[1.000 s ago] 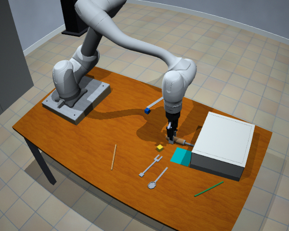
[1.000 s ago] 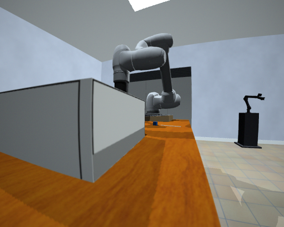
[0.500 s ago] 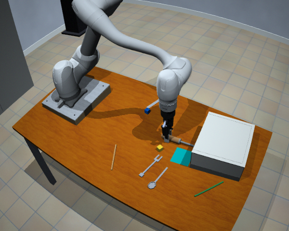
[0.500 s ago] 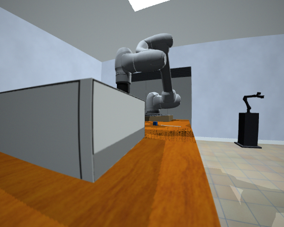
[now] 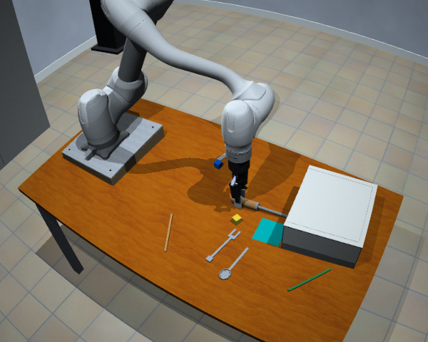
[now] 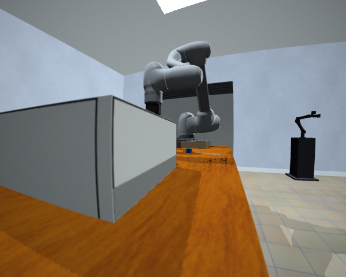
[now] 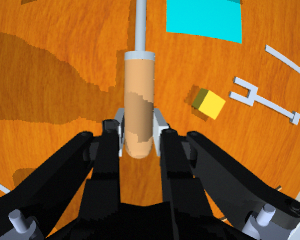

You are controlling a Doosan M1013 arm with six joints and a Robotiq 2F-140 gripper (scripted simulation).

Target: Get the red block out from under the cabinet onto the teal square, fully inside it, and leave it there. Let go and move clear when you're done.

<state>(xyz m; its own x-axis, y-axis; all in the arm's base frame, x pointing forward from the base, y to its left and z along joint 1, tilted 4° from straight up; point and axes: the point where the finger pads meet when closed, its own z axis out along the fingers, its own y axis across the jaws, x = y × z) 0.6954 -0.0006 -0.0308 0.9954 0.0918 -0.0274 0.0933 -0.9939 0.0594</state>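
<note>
The yellow cube is 30 mm ahead of my hand, 80 mm to the right of it and 30 mm below it. Round my hand: hook tool: 160 mm ahead, 30 mm to the right, 20 mm below; fork tool: 40 mm ahead, 200 mm to the right, 30 mm below; teal square: 160 mm ahead, 70 mm to the right, 40 mm below.
</note>
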